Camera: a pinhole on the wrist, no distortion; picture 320 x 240 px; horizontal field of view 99.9 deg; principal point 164.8 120.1 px. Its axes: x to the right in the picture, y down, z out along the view. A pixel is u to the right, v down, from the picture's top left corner.
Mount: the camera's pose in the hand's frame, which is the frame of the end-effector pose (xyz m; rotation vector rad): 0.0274 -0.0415 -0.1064 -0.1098 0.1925 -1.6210
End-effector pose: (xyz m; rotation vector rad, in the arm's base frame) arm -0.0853 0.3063 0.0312 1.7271 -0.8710 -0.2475
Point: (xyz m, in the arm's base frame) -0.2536 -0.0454 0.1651
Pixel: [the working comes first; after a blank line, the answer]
In the camera's frame: -0.2935 0.0253 0.4169

70.1 128.3
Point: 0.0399 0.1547 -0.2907
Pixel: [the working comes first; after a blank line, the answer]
In the camera's frame: 0.2692 0.0401 0.2860

291.4 139.0
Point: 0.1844 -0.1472 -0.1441
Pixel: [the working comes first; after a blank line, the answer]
In the camera's frame: 0.1447 0.3501 0.4340

209.6 228.6
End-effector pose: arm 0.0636 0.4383 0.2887 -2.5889 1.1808 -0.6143
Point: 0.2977 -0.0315 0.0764
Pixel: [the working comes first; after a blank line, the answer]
In the camera's frame: -0.3119 0.3127 0.4406

69.6 215.6
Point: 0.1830 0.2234 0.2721
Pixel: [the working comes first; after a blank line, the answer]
In the camera's frame: -0.1276 0.1598 0.1975

77.9 228.9
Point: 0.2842 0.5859 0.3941
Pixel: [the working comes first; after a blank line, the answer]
In the camera's frame: 0.2324 0.0080 0.1353

outside the picture
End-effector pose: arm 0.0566 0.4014 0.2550 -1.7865 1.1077 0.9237
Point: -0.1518 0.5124 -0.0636
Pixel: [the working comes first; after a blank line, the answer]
In the camera's frame: -0.3114 0.0588 0.3696

51.5 141.5
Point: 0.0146 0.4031 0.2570
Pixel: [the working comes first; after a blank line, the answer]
In the camera's frame: -0.0818 -0.0690 0.0988

53.4 26.1
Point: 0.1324 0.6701 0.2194
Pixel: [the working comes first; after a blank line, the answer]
In the camera's frame: 0.0804 -0.1182 0.3393

196.7 73.3
